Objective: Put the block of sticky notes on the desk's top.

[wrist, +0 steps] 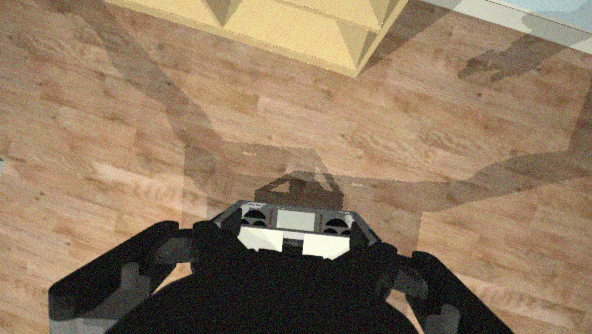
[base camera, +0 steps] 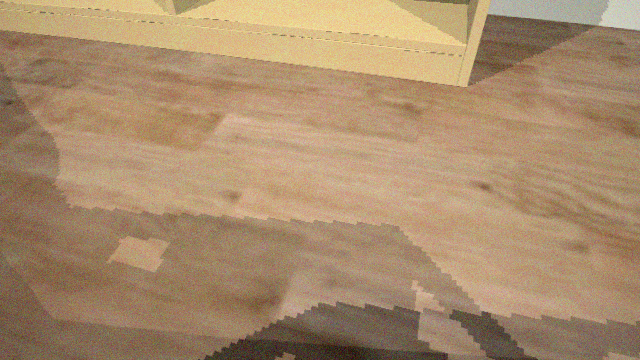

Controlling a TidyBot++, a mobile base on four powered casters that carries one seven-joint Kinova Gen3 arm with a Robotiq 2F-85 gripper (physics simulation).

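Places are measured from the arm's base along level axes (x right, y ahead, z up), in millimetres.
Pixels of known places: gripper, fingertip midpoint: (wrist: 295, 226).
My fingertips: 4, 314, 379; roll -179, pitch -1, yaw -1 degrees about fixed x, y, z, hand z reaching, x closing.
Behind a point stands the place of what it marks, as x, y, z.
The block of sticky notes does not show in either view. The desk's top does not show either. My gripper (wrist: 295, 226) {4, 314, 379} is open in the wrist view, its dark fingers spread apart at the lower middle, pointing down over the wooden floor. No held object shows between the fingertips. A grey part with a white panel and dark round shapes, which looks like part of my own base, shows between and beyond them. The gripper does not show in the base camera view.
A pale yellow wooden unit with open compartments (base camera: 300, 50) {-112, 804, -364} (wrist: 280, 32) {-137, 863, -318} stands on the floor ahead, its right corner nearest. I cannot tell whether it is the desk. A light blue wall (base camera: 540, 11) {460, 1096, -377} (wrist: 555, 9) {915, 1016, -276} is behind it at the right. Shadows of the arm lie across the floor.
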